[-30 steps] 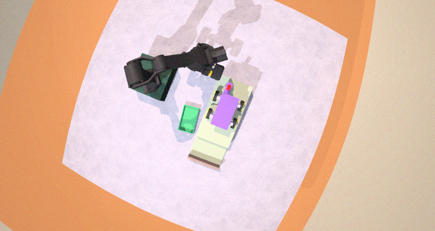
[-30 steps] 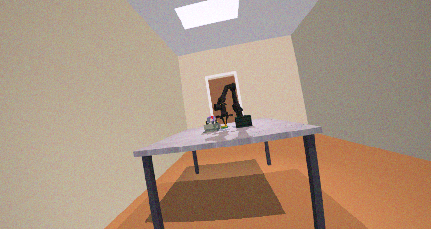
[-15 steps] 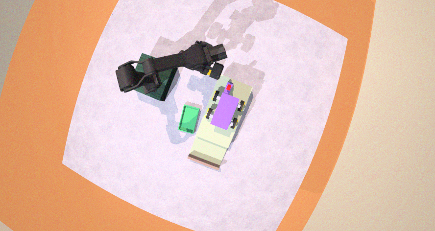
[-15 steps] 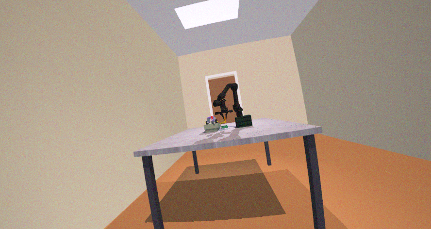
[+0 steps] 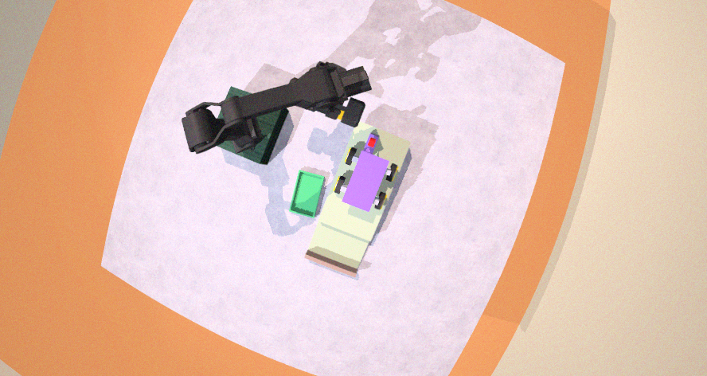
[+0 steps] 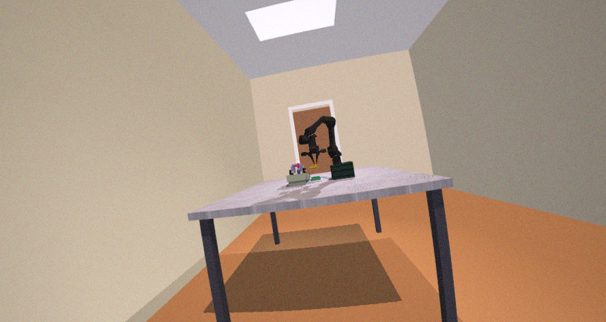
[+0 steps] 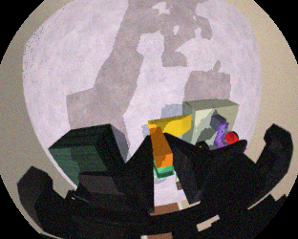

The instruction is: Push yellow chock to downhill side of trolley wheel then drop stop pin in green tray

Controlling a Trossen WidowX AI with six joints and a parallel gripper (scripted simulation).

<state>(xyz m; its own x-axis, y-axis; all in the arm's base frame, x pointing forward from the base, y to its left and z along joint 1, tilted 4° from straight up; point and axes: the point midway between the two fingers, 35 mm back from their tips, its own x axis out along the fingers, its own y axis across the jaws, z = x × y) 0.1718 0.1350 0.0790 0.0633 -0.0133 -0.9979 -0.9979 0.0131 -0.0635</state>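
My gripper tip is 20 mm short of the yellow chock and 10 mm above it. From my gripper tip the other things lie so: red-headed stop pin (140 mm ahead, 40 mm to the right, 10 mm below); purple-topped trolley (160 mm ahead, 130 mm to the right, 30 mm below); ramp (160 mm ahead, 140 mm to the right, 100 mm below).
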